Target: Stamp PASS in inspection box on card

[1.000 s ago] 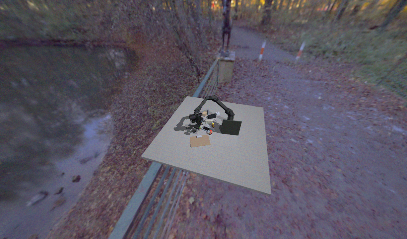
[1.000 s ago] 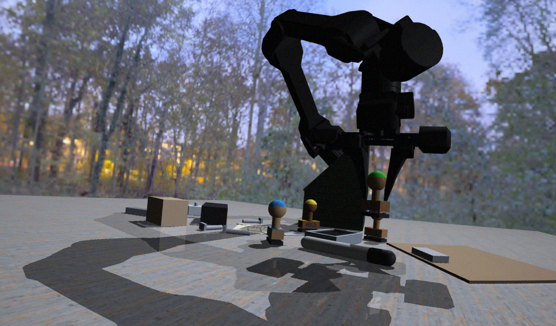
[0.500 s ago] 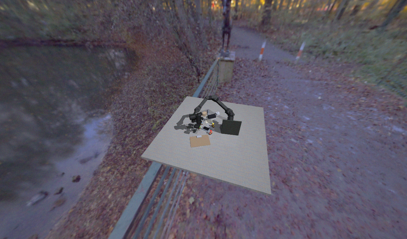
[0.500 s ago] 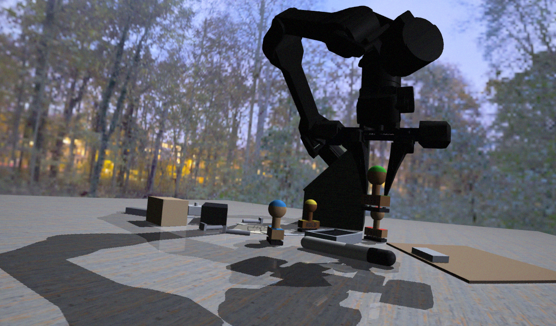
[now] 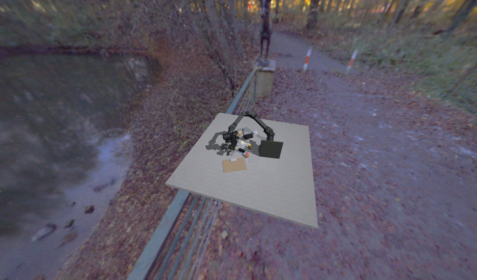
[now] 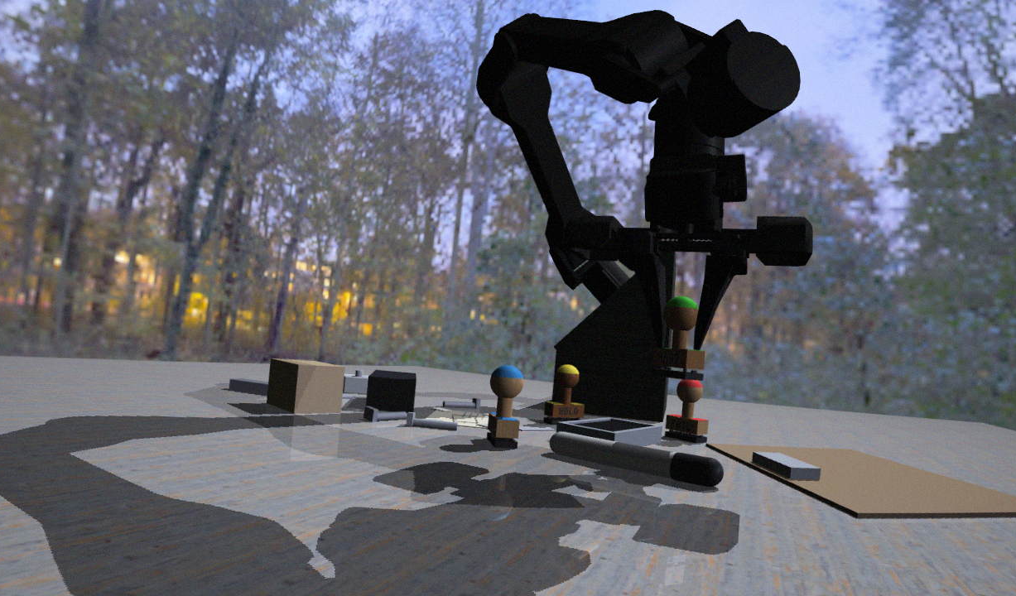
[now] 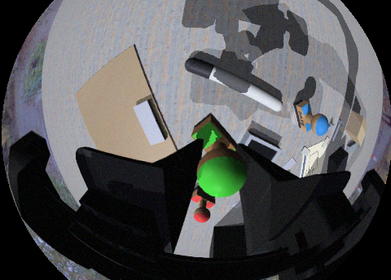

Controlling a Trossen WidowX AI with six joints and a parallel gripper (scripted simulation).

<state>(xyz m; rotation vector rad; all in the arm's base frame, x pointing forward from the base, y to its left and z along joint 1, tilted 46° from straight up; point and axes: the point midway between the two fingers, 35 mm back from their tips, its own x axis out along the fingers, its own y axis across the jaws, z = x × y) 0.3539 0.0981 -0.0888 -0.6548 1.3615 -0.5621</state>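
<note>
Now: gripper tip 8 cm above the ink pad, 7 cm past it and 6 cm to the left of it. From my gripper tip the other things lie so: blue-topped stamp (13 cm to the right, 7 cm below, 3 cm ahead); then marker (8 cm below, 5 cm ahead); then green-topped stamp (right at my gripper tip).
</note>
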